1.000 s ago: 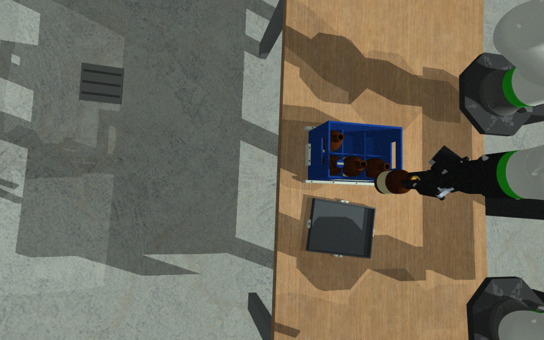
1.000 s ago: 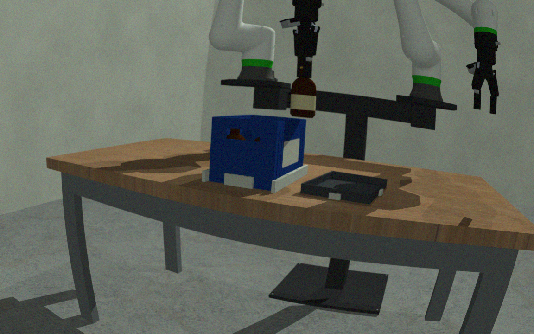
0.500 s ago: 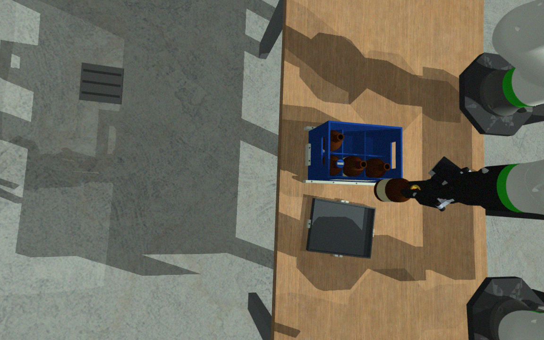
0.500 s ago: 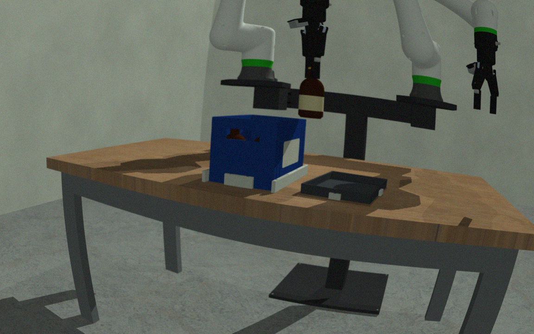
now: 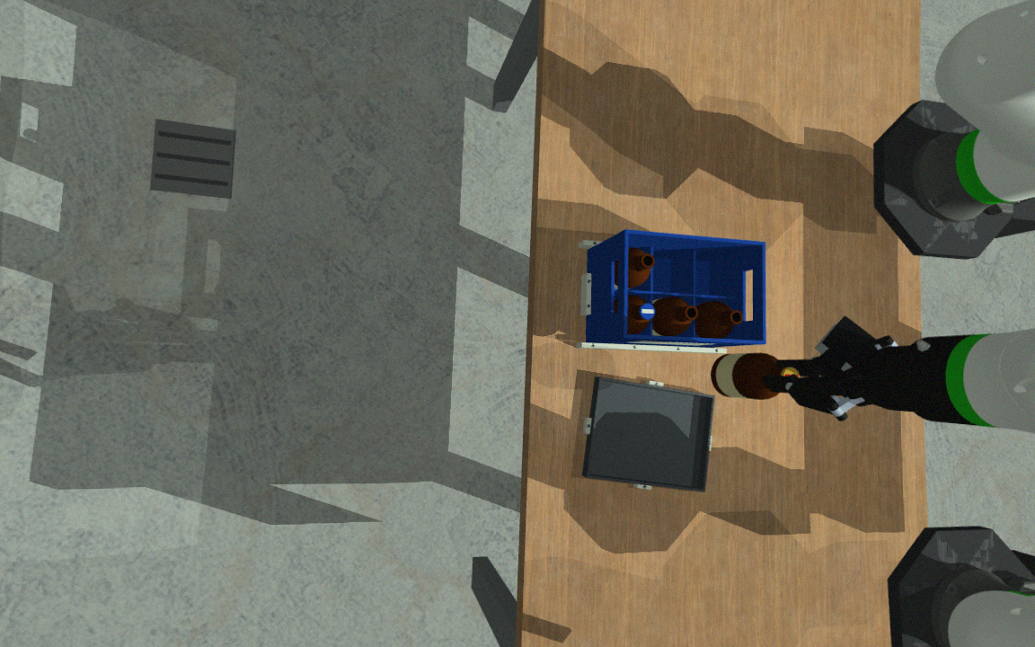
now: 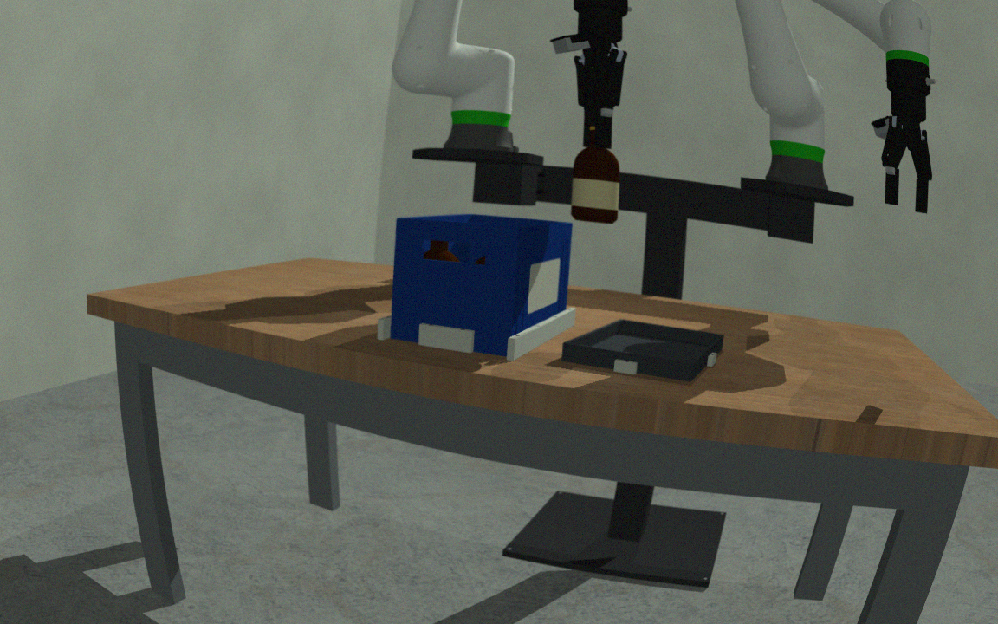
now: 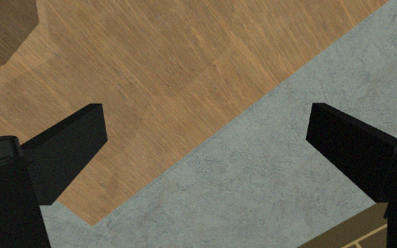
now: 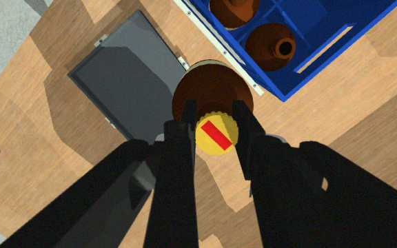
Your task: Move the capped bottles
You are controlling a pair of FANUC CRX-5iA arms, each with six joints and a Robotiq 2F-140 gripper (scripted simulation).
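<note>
Right now the yellow-capped bottle is 7 cm below my right hand. Round my right hand: blue crate 25 cm below, 15 cm to the right, 5 cm ahead; blue-capped bottle 25 cm below, 14 cm ahead, 11 cm to the right; brown bottle 25 cm below, 19 cm to the right, 14 cm ahead.
</note>
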